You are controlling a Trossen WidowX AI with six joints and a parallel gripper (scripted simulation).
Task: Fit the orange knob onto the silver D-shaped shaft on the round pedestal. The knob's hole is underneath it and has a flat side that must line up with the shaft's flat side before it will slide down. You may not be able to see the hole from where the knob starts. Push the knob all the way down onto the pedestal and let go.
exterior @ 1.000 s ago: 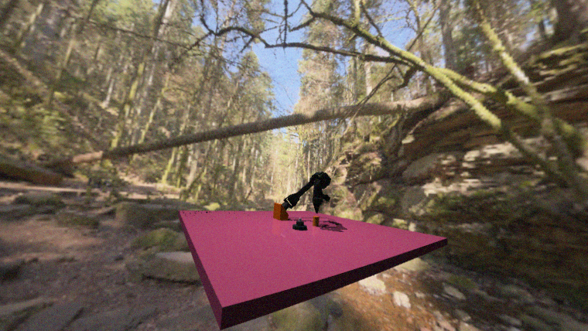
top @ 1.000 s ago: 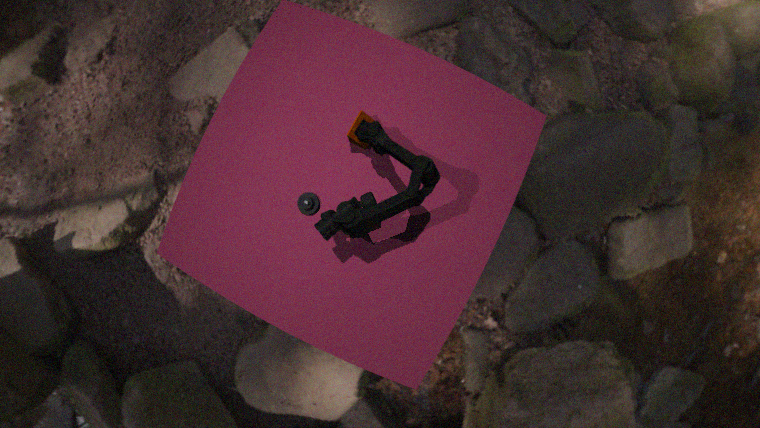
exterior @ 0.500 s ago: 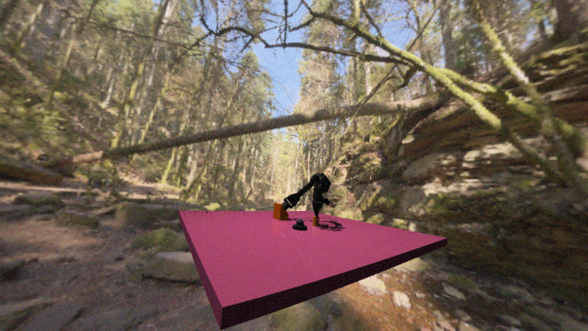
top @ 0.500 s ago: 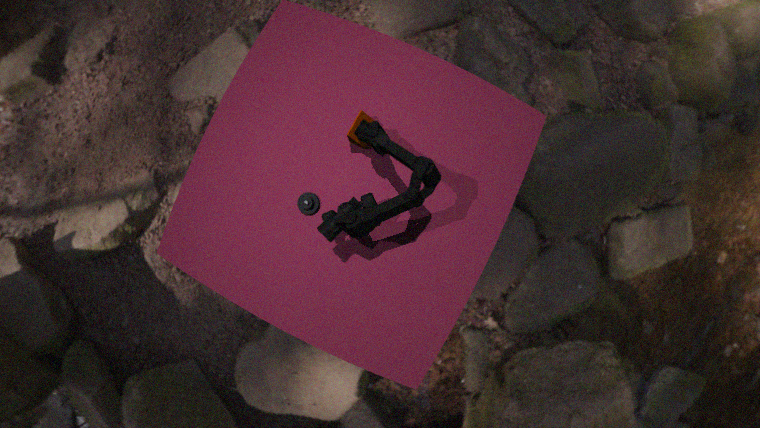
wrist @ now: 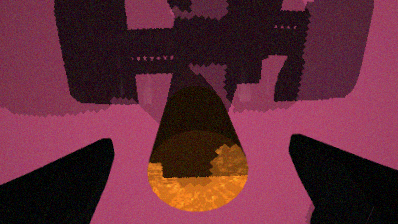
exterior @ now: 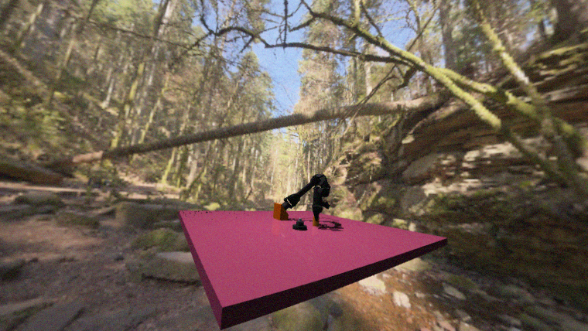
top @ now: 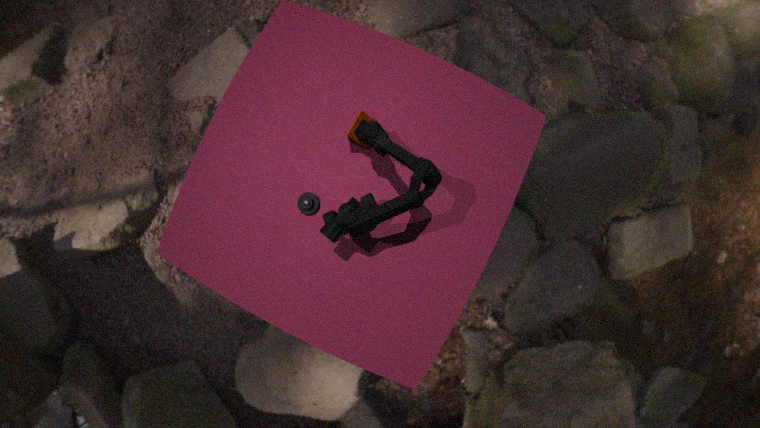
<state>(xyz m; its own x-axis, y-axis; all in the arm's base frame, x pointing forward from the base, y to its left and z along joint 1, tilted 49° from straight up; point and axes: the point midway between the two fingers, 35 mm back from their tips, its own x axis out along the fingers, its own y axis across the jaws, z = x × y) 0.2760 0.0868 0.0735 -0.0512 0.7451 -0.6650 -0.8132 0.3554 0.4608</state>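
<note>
Now: gripper tip 10 mm below the orange knob. From my gripper tip the other things lie so: pedestal 160 mm to the right, 60 mm ahead, 10 mm below.
</note>
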